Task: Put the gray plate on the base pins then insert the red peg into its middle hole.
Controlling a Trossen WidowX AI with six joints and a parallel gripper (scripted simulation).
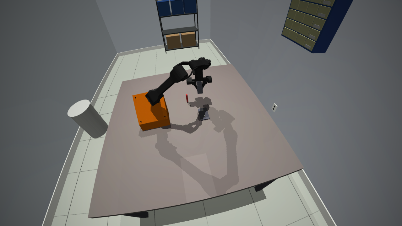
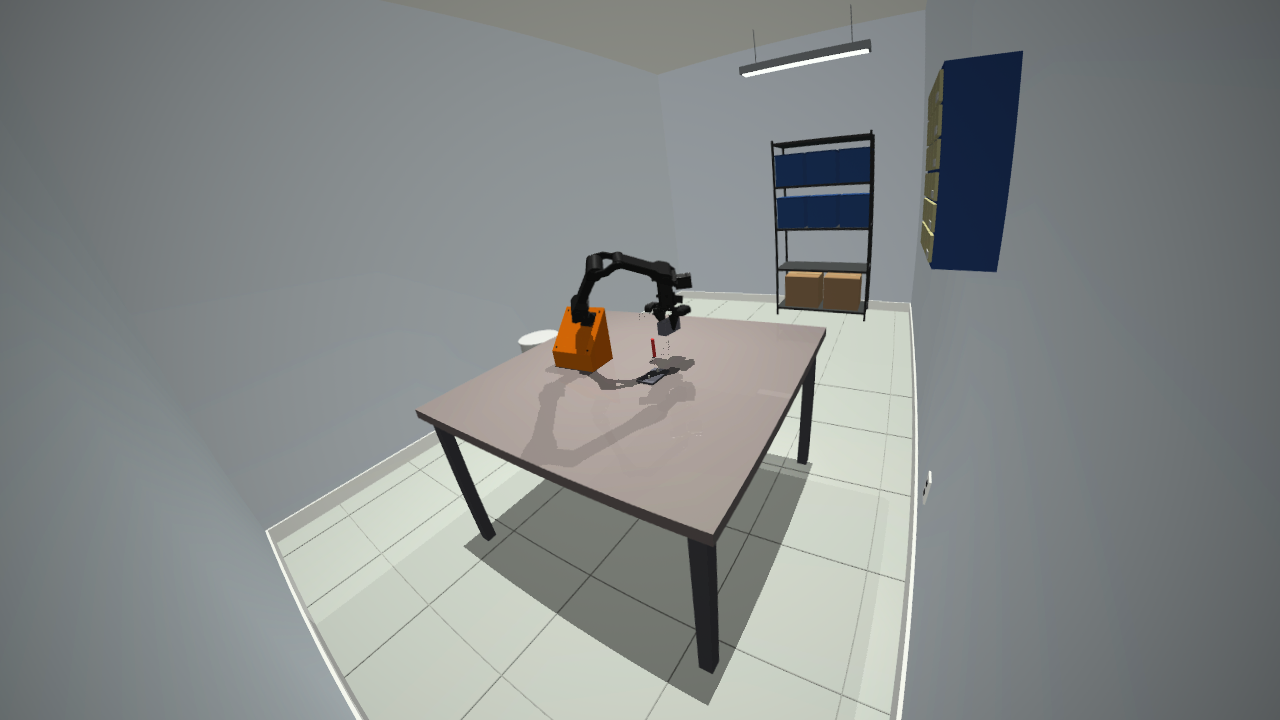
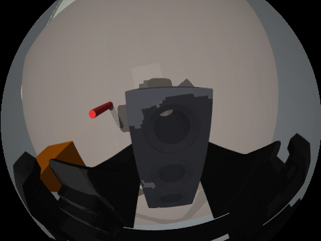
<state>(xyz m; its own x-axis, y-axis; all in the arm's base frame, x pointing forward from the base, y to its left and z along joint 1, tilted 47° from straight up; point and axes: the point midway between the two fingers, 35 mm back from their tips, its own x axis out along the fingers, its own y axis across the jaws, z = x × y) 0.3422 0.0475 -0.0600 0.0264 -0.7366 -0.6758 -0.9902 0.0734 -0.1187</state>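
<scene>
My gripper tip is 11 cm past the red peg, 10 cm above it and 3 cm to the right of it. From my gripper tip the other things lie so: gray plate: 3 cm above.
</scene>
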